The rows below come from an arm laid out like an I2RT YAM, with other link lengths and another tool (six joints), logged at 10 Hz.
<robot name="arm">
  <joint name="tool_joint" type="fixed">
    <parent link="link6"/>
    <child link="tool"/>
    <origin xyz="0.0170 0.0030 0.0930" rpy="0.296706 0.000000 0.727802"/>
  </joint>
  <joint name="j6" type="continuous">
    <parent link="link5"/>
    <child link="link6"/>
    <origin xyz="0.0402 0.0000 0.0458" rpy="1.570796 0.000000 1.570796"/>
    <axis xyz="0 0 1"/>
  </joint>
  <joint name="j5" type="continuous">
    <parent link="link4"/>
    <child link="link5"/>
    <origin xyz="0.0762 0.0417 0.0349" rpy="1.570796 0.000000 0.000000"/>
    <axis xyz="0 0 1"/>
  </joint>
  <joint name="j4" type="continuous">
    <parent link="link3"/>
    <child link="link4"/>
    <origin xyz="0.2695 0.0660 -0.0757"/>
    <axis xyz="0 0 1"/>
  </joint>
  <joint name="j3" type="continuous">
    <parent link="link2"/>
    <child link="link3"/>
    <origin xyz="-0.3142 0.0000 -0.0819" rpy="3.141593 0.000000 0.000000"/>
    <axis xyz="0 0 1"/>
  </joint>
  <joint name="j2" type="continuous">
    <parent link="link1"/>
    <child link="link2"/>
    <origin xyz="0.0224 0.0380 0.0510" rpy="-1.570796 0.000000 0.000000"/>
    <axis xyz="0 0 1"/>
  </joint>
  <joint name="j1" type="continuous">
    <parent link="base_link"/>
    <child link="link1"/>
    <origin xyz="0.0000 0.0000 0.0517"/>
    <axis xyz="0 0 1"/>
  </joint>
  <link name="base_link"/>
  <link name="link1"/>
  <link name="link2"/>
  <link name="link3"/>
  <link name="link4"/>
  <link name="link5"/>
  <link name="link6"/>
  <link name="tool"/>
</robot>
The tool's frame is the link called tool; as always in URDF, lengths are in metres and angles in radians. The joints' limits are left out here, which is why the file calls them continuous.
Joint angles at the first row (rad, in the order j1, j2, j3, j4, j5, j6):
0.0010 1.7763 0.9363 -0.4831 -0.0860 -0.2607
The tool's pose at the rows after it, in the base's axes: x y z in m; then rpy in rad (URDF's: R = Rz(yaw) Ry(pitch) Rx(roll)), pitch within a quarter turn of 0, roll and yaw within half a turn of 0:
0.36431, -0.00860, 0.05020, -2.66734, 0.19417, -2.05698
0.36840, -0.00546, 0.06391, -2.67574, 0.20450, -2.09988
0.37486, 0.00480, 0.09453, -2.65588, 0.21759, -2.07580
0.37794, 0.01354, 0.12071, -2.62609, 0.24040, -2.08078
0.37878, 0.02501, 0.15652, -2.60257, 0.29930, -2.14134
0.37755, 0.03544, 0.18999, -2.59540, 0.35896, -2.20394
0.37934, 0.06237, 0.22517, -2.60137, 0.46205, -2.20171
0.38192, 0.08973, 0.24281, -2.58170, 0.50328, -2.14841
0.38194, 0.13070, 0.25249, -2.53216, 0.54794, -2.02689
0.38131, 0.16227, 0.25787, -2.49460, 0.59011, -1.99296
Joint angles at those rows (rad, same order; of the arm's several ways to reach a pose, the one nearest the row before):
0.0009 1.7748 0.9401 -0.4877 -0.0853 -0.2127
0.0094 1.7622 0.9833 -0.5411 -0.0856 -0.1612
0.0368 1.7214 1.0534 -0.6281 -0.0849 -0.1535
0.0620 1.6791 1.0981 -0.6754 -0.0780 -0.1169
0.0914 1.6215 1.1568 -0.7311 -0.0784 -0.0143
0.1173 1.5764 1.2209 -0.7883 -0.0807 0.0856
0.1684 1.5444 1.2949 -0.8181 -0.1291 0.1623
0.2348 1.5444 1.3434 -0.8211 -0.1318 0.1898
0.3340 1.5452 1.3552 -0.7700 -0.1307 0.1921
0.4175 1.5486 1.3548 -0.7071 -0.0936 0.2520

